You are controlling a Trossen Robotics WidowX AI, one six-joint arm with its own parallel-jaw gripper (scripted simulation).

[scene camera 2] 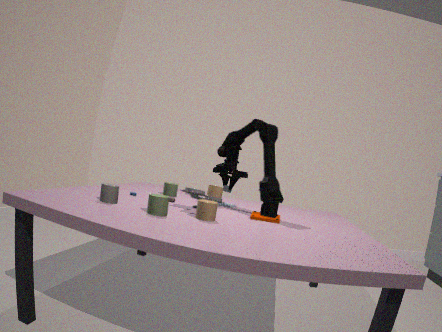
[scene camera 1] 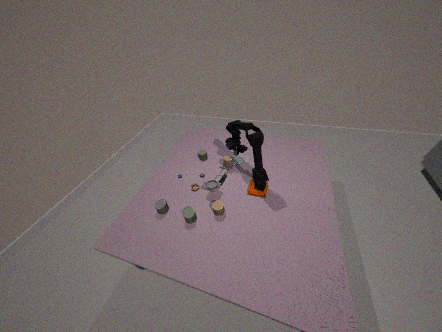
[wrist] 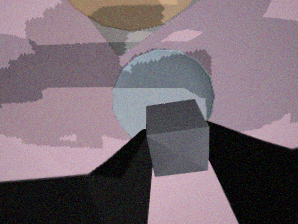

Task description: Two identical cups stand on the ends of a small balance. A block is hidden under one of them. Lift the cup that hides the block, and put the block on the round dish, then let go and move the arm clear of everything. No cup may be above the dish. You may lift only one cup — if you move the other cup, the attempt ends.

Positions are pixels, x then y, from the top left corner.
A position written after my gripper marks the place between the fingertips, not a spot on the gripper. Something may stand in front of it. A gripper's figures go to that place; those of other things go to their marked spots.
My gripper (wrist: 175,132) is 0.11 m from the lens. A grey block (wrist: 177,134) is 0.09 m from the lens. A round pale blue dish (wrist: 160,76): 0.17 m from the lens. The marked spots on the grey block and the round pale blue dish are 0.09 m apart.
